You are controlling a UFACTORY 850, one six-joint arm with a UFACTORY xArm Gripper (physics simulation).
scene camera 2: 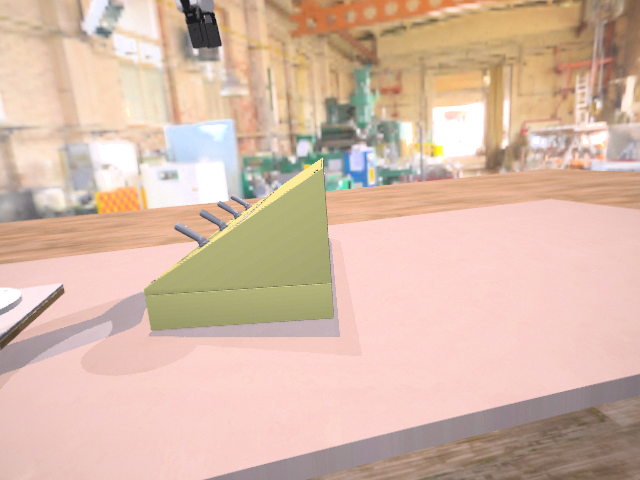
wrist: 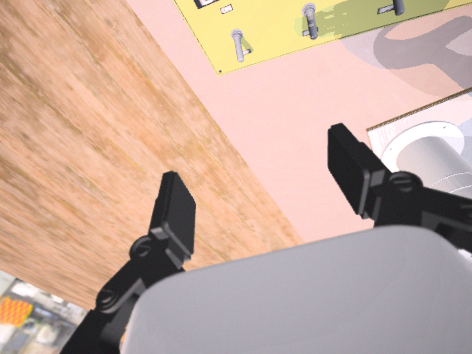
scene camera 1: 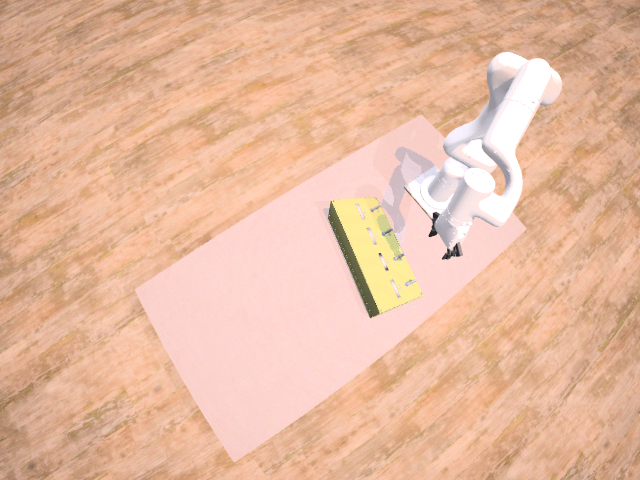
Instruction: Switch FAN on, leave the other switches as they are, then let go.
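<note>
A yellow wedge-shaped switch panel [scene camera 1: 385,302] [scene camera 2: 258,263] [wrist: 270,47] stands on the mat. Several grey levers stick out in a row along its slope; all lean toward the low edge. The end lever [scene camera 1: 410,282] [wrist: 239,47] nearest the panel's corner and the one beside it [scene camera 1: 398,256] [wrist: 311,22] show in the wrist view, with part of a third [wrist: 397,6]. A label is cut off at the top there; I cannot read which switch is FAN. My gripper [scene camera 1: 443,238] [scene camera 2: 204,38] [wrist: 254,167] is open and empty, high up on the low-edge side, apart from the levers.
The pink mat [scene camera 1: 248,335] [scene camera 2: 465,320] [wrist: 270,130] lies under the panel. The arm's white base [scene camera 1: 439,188] [wrist: 430,150] stands on a plate [scene camera 2: 38,304] on the low-edge side of the panel. Wooden floor [scene camera 1: 129,155] surrounds the mat.
</note>
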